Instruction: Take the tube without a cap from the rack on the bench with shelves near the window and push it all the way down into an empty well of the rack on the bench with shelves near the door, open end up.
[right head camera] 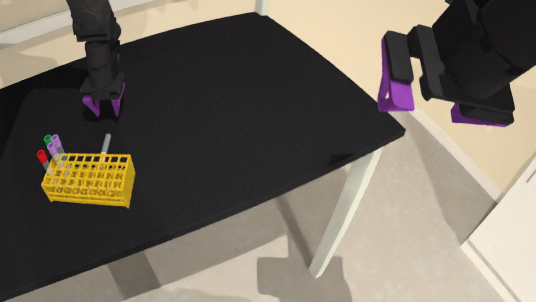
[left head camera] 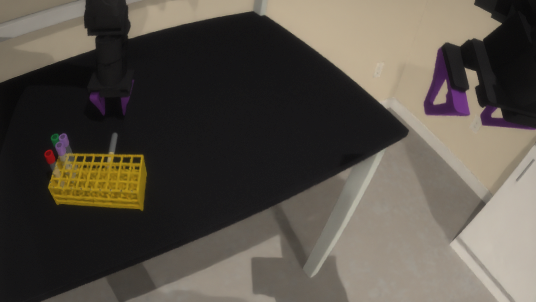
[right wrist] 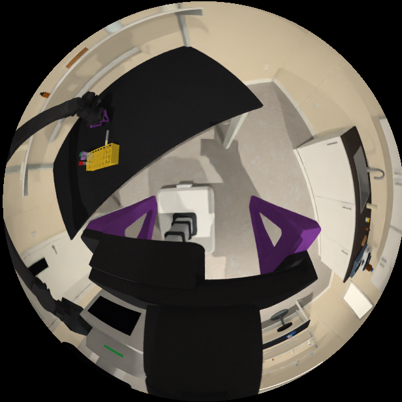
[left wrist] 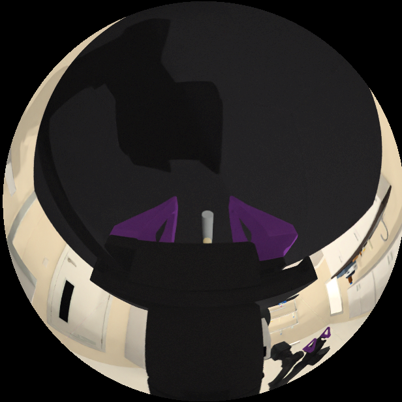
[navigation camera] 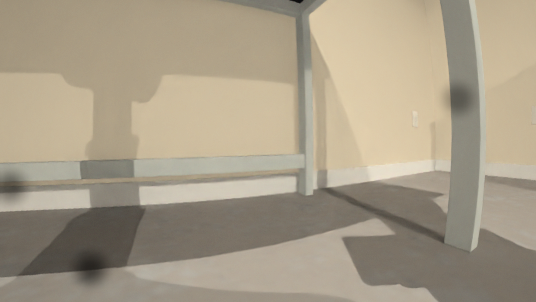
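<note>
A yellow rack [left head camera: 142, 190] [right head camera: 129, 185] [right wrist: 115, 154] stands on the black bench top. A grey tube without a cap [left head camera: 113, 143] [right head camera: 106, 144] [left wrist: 207, 225] [right wrist: 107, 136] stands in its far row, its upper part above the rack. My left gripper [left head camera: 114, 113] [right head camera: 107, 115] [left wrist: 202, 201] is partly open and empty, pointing down just behind the tube in the head views; the tube shows between its fingers in the left wrist view. My right gripper [left head camera: 475, 116] [right head camera: 436, 116] [right wrist: 202, 200] is wide open and empty, off the bench's right end. I cannot tell which bench this is.
A red-capped tube [left head camera: 49, 156], a green-capped tube [left head camera: 55, 138] and two purple-capped tubes [left head camera: 63, 138] [left head camera: 60, 148] stand at the rack's left end. A bench leg [left head camera: 345, 215] [navigation camera: 462, 150] stands at the near right. A white cabinet [right wrist: 325, 175] shows at the right.
</note>
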